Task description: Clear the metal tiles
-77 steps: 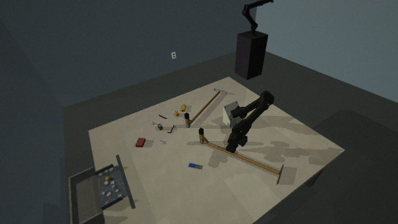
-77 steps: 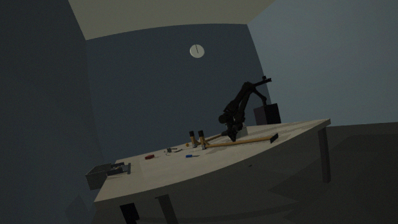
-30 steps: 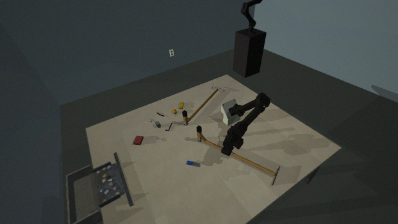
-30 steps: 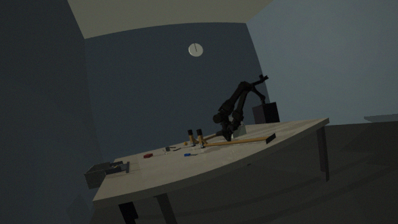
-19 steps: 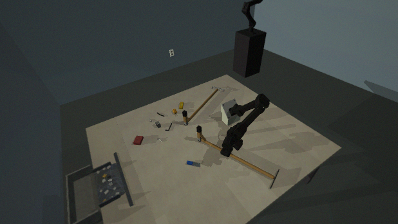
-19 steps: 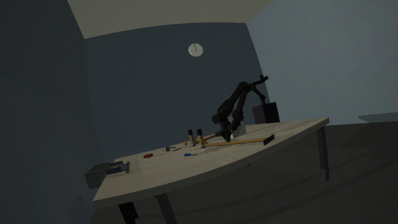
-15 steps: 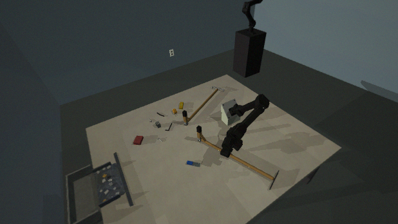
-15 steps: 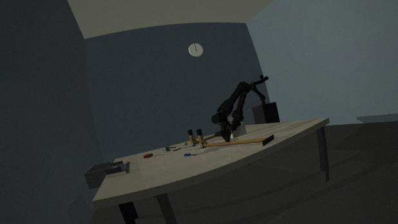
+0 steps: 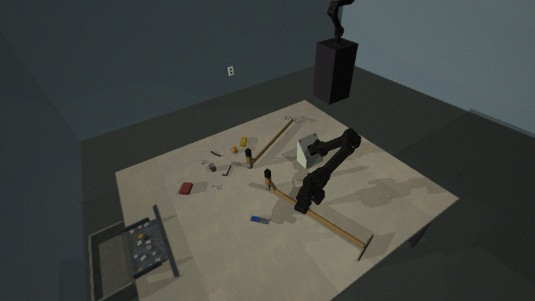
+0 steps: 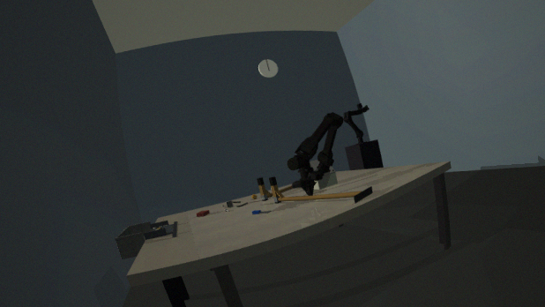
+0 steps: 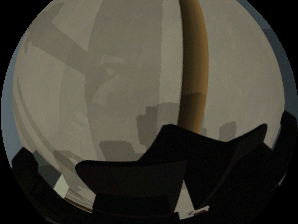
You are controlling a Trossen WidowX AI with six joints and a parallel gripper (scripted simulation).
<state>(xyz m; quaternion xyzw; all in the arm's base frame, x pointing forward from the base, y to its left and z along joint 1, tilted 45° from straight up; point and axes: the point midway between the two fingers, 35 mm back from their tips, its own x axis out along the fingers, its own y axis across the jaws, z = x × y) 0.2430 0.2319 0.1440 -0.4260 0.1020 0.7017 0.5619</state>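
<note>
Right now my gripper tip is 10 mm short of the long scraper, 40 mm to the right of it and 50 mm below it. From my gripper tip the other things lie so: black hex key 260 mm ahead, 480 mm to the right, 10 mm below; grey piece 310 mm ahead, 550 mm to the right, 10 mm above; blue piece 250 mm ahead, 70 mm to the right, 10 mm below.
</note>
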